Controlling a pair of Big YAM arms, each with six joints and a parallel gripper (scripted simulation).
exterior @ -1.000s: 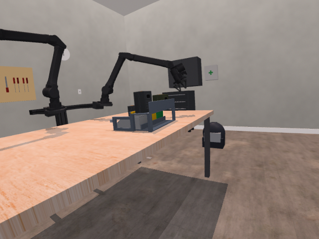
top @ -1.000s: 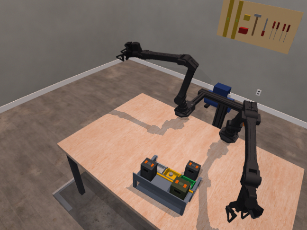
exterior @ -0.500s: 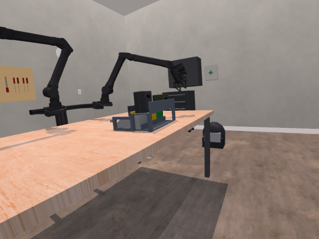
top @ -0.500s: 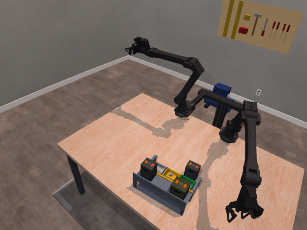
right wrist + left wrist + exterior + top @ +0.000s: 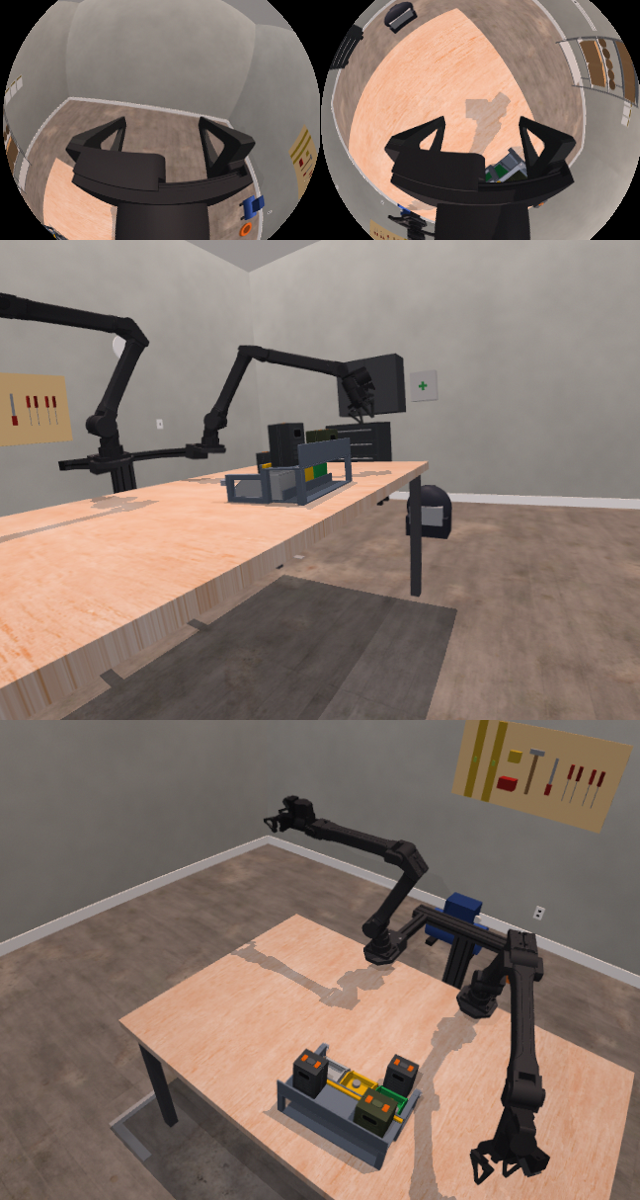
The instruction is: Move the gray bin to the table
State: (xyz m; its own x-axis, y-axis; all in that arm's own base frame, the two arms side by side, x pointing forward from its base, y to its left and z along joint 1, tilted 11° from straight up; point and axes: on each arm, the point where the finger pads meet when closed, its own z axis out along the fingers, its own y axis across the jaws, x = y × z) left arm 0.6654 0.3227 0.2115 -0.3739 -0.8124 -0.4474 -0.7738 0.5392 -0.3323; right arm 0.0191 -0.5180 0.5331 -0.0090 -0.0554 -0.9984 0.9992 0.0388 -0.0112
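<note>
Right now my left hand is 7 cm past the gray open bin, 59 cm to the left of it and 19 cm above it. From my left hand the other things lie so: gray shelf: 6 cm behind, 47 cm to the right, 17 cm below; olive box: 1 cm behind, 35 cm to the right, 8 cm below; green bin: 10 cm behind, 37 cm to the right, 19 cm below.
</note>
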